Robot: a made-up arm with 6 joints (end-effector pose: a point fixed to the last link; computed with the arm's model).
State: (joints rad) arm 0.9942 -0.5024 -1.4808 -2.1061 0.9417 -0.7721
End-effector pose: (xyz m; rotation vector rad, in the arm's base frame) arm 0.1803 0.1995 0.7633 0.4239 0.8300 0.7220
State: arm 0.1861 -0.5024 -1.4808 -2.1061 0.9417 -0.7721
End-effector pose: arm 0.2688 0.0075 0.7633 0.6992 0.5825 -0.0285
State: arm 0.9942 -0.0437 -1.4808 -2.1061 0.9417 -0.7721
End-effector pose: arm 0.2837 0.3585 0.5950 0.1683 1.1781 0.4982
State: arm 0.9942 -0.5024 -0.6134 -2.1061 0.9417 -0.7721
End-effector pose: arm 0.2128 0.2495 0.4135 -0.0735 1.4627 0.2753
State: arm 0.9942 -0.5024 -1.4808 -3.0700 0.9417 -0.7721
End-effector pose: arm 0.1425 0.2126 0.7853 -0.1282 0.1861 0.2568
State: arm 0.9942 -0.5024 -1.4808 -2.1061 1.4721 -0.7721
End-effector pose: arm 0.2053 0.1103 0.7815 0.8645 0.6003 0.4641
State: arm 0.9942 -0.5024 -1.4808 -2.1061 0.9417 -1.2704
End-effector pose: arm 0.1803 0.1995 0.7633 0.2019 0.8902 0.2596
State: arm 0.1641 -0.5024 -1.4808 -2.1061 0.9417 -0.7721
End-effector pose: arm 0.2689 0.0016 0.7633 0.7057 0.5748 -0.0489
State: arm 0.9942 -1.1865 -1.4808 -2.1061 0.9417 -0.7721
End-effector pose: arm -0.0212 -0.1103 0.8208 0.7722 0.2597 1.0030
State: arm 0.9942 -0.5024 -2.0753 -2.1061 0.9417 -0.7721
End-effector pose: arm 0.0747 0.0372 0.9171 0.7289 0.3377 0.9699
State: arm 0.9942 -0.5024 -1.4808 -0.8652 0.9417 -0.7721
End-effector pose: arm 0.1887 0.2214 0.7110 1.1959 1.6397 1.2738
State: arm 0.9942 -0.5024 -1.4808 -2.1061 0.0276 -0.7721
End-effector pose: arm 0.0707 0.2778 0.6788 -0.4129 1.1415 1.0967
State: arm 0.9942 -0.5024 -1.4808 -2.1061 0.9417 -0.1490
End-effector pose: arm 0.1803 0.1995 0.7633 0.6946 0.6969 1.2961
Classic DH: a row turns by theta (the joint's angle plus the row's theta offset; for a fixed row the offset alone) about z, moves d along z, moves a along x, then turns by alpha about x. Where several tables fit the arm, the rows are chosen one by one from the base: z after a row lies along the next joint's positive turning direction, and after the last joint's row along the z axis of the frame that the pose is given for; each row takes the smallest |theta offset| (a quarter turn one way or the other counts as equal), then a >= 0, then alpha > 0; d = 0 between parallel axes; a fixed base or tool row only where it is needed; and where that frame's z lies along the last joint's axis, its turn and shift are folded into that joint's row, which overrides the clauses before.
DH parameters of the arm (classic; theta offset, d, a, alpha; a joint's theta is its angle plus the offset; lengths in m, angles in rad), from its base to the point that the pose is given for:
joint 1: 0 0.273 0 -1.5708
joint 2: -1.3851 0 0.2642 0
joint 3: 1.3851 0 0.0546 -1.5708
joint 4: 0 0.2413 0 1.5708
joint 5: 0 0 0.1111 -1.5708
joint 6: 0 0.1418 0 0

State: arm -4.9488 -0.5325 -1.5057 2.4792 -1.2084 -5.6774
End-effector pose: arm 0.1296 0.0863 0.5337 -0.7123 1.9847 0.3189
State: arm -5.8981 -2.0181 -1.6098 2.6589 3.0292 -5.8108
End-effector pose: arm -0.4438 -0.1166 0.2266 0.7817 2.7330 0.4032
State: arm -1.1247 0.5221 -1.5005 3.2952 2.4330 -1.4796
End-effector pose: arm 0.1786 -0.4362 0.5489 0.2223 -0.3383 -2.6818
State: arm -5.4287 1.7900 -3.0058 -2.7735 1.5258 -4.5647
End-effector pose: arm 0.4589 0.4523 0.2150 0.6538 0.2702 2.4371
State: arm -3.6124 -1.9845 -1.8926 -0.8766 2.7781 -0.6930
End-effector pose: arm 0.3427 -0.0414 0.3528 -0.8176 -2.0226 -0.4831
